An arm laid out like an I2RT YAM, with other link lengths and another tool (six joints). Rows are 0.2 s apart.
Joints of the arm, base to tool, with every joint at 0 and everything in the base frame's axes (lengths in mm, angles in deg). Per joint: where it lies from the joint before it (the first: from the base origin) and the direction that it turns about. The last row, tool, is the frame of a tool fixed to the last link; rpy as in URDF.
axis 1: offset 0.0 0.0 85.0 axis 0 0 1
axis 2: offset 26.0 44.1 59.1 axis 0 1 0
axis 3: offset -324.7 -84.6 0.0 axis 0 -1 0
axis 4: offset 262.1 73.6 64.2 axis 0 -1 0
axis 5: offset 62.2 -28.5 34.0 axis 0 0 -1
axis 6: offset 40.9 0.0 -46.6 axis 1 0 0
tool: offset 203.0 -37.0 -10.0 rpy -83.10 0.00 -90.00
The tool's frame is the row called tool.
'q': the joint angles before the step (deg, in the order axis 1, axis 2, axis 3, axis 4, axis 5, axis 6). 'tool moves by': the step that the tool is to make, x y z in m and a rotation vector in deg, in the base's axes. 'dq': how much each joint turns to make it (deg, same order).
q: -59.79, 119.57, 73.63, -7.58, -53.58, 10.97
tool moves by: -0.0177, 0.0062, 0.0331, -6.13, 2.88, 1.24
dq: 0.11, -6.78, -0.20, -8.01, 3.87, -6.73
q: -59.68, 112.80, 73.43, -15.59, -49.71, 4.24
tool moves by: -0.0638, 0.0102, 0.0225, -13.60, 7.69, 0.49
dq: -1.74, -13.06, -8.09, -6.24, 9.84, -13.22
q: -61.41, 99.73, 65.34, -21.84, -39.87, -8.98
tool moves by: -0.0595, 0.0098, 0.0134, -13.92, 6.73, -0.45
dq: -1.35, -13.07, -10.63, 1.13, 9.64, -9.72
